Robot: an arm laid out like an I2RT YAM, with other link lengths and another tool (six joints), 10 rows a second.
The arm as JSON. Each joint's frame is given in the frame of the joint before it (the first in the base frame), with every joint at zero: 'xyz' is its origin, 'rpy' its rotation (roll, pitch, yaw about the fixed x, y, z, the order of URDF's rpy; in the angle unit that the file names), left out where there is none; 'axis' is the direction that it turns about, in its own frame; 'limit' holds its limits. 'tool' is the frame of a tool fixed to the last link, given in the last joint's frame.
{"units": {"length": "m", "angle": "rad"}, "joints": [
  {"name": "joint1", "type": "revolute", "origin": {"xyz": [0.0, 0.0, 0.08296]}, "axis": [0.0, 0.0, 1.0], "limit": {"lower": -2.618, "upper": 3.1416}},
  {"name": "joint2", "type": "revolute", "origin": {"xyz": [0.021, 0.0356, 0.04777]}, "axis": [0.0, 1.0, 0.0], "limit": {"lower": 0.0, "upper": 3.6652}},
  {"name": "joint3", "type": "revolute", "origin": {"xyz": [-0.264, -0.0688, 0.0]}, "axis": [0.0, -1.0, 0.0], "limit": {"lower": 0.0, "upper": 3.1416}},
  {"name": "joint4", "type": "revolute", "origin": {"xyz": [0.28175, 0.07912, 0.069]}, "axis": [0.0, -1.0, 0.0], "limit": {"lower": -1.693, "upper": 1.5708}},
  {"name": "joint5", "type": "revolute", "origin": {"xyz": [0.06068, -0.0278, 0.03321]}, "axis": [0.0, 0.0, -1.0], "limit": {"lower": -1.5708, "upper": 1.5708}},
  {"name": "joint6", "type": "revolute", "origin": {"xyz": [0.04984, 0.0, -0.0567]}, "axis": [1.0, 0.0, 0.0], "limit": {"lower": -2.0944, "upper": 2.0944}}
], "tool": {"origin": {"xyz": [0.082, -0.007, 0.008], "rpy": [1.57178, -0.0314, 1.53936]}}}
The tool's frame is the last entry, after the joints.
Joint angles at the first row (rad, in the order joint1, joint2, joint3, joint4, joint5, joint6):
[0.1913, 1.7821, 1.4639, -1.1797, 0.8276, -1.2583]
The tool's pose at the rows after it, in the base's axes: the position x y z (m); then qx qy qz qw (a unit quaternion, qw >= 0):
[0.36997, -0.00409, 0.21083, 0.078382, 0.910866, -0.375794, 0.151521]
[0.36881, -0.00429, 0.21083, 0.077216, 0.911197, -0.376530, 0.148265]
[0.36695, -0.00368, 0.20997, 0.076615, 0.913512, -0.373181, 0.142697]
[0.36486, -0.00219, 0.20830, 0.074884, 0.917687, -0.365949, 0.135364]
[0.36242, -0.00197, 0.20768, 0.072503, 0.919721, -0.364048, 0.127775]
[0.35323, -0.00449, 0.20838, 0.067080, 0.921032, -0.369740, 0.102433]
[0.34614, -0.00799, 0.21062, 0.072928, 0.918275, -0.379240, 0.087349]
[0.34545, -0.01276, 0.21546, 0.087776, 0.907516, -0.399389, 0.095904]
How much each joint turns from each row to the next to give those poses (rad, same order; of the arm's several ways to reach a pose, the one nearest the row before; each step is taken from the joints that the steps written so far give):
[0.0000, 0.0000, 0.0000, -0.0004, -0.0095, 0.0000]
[0.0000, 0.0000, 0.0000, -0.0076, -0.0004, 0.0008]
[0.0000, 0.0000, 0.0000, -0.0115, -0.0103, 0.0034]
[0.0000, 0.0000, 0.0000, -0.0118, -0.0195, 0.0007]
[-0.0004, 0.0000, 0.0000, -0.0149, -0.0084, 0.0004]
[-0.0027, 0.0000, 0.0000, -0.0591, -0.0026, 0.0099]
[-0.0026, 0.0000, 0.0000, -0.0488, 0.0103, 0.0313]
[0.0000, 0.0000, 0.0000, -0.0142, 0.0454, 0.0435]

